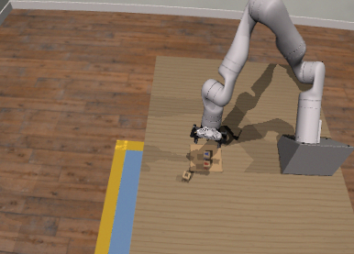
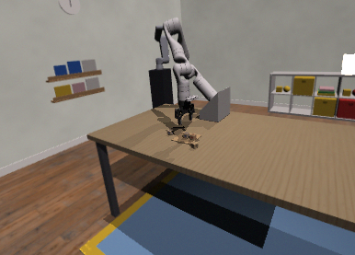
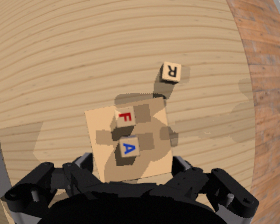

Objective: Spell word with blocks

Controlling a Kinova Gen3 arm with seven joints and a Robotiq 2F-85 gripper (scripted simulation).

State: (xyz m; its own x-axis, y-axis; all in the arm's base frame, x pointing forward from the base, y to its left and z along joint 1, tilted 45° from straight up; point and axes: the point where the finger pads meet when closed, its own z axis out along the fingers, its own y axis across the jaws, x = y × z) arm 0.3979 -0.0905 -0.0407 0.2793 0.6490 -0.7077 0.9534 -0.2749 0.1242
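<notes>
Right now the R block is 100 mm to the left of my hand, 100 mm below it and 90 mm ahead of it. Round my hand: tan mat: 110 mm below, 10 mm behind.
</notes>
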